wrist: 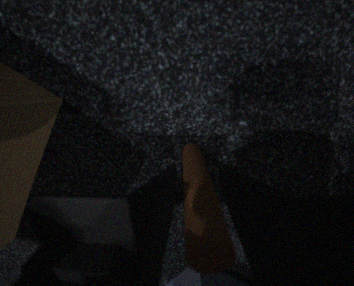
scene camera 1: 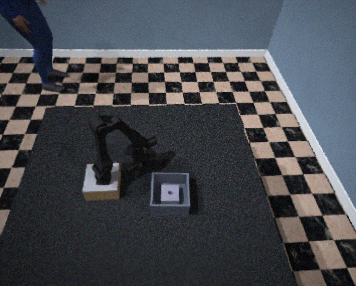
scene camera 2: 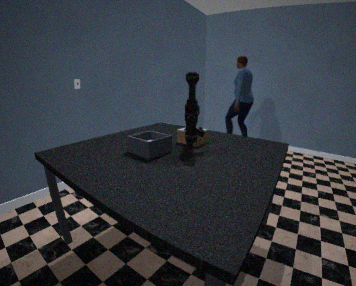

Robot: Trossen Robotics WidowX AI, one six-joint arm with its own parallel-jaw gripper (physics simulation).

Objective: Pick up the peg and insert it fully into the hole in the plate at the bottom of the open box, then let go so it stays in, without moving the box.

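Frame: origin at the arm's base, x back, y right, z up, level; centimetres.
Seen in the pictures: gripper, fingertip midpoint: [wrist: 197,171] [scene camera 1: 140,168] [scene camera 2: 190,149]; arm's base, link origin: [scene camera 1: 103,179].
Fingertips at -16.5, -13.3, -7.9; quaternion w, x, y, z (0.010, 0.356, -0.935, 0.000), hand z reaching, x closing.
Pixels of each thing's top centre, then the offset from my fingertips to it, as dx, dy, dz. Level surfaces: height alone.
- orange-brown peg, top centre: [wrist: 210,257] +1.0, -0.6, +6.9
- open grey-blue box, top centre: [scene camera 1: 170,188] [scene camera 2: 149,135] -17.4, +16.8, +8.7
- pale square plate, top centre: [scene camera 1: 170,192] -17.4, +16.8, +5.0
- dark speckled table, surface height: dz -1.1
The orange-brown peg [wrist: 202,225] stands roughly upright, seen lengthwise in the wrist view; it is too dark to make out in the scene views. My gripper [scene camera 1: 136,164] [scene camera 2: 189,148] [wrist: 197,171] is low over the table with its dark fingers closed in on both sides of the peg, shut on it. The open grey-blue box [scene camera 1: 170,210] [scene camera 2: 145,148] stands apart from the gripper, nearer the front in scene camera 1. Inside it lies the pale square plate [scene camera 1: 165,198] with a small dark hole near its middle. The plate is hidden in scene camera 2.
The arm's base stands on a wooden block [scene camera 1: 101,196] [wrist: 25,150] with a white top, left of the box in scene camera 1. All stand on a dark speckled table [scene camera 1: 150,250] [scene camera 2: 190,190]. A person [scene camera 1: 44,45] [scene camera 2: 243,90] in blue is beyond the table.
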